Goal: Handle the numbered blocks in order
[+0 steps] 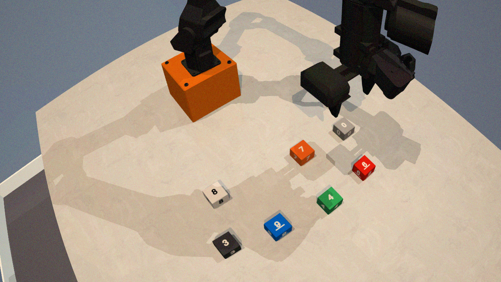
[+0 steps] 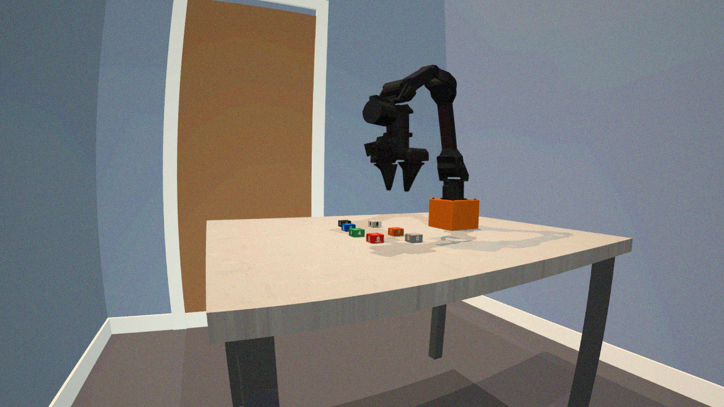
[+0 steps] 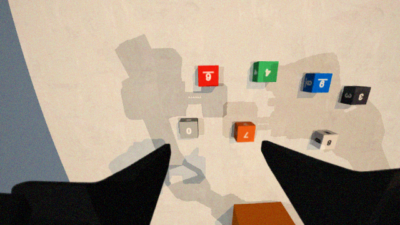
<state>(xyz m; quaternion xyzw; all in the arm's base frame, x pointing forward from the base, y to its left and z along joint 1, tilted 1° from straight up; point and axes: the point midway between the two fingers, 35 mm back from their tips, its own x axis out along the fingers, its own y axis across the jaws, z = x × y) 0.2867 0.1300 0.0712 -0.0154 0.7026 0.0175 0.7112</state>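
Right now my gripper tip is 3 cm past the grey block, 3 cm to the right of it and 12 cm above it. Round my gripper tip: green block 7 cm ahead, 9 cm to the right, 12 cm below; then red block 6 cm ahead, 12 cm below; then orange 7 block 4 cm behind, 7 cm to the right, 12 cm below.
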